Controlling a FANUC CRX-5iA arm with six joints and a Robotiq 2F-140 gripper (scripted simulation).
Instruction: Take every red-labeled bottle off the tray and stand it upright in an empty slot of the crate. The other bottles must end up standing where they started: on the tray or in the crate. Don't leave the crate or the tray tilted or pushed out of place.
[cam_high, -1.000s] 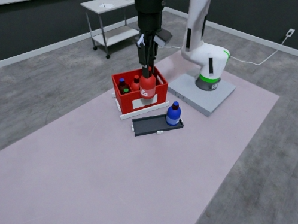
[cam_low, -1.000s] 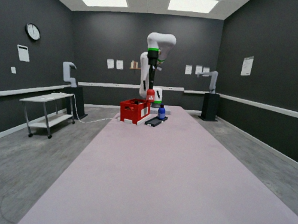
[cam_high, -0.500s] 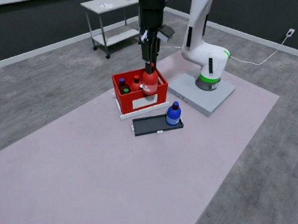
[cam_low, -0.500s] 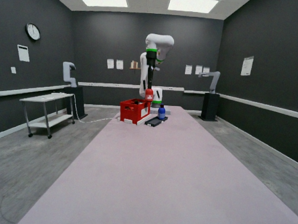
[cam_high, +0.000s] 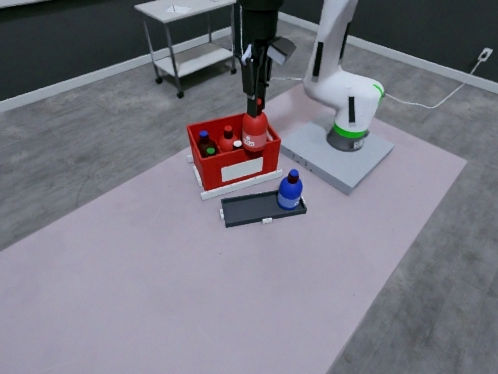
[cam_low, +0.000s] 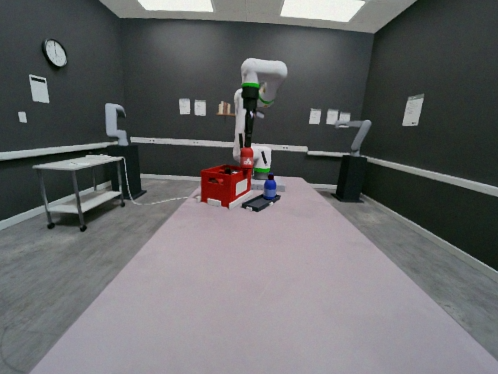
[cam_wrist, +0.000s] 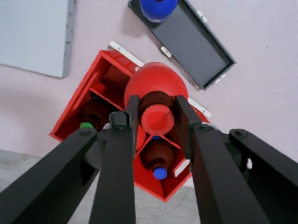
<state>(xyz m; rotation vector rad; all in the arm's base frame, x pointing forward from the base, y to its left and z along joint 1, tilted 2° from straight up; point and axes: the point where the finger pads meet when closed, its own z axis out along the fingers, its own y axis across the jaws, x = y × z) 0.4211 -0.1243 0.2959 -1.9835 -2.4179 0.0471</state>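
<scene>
Now: the red bottle 8 cm below my hand. The rest, counted from my hand: blue bottle 2 cm behind, 15 cm to the left, 26 cm below; red crate 1 cm behind, 10 cm to the right, 26 cm below; dark tray 6 cm ahead, 10 cm to the left, 33 cm below.
</scene>
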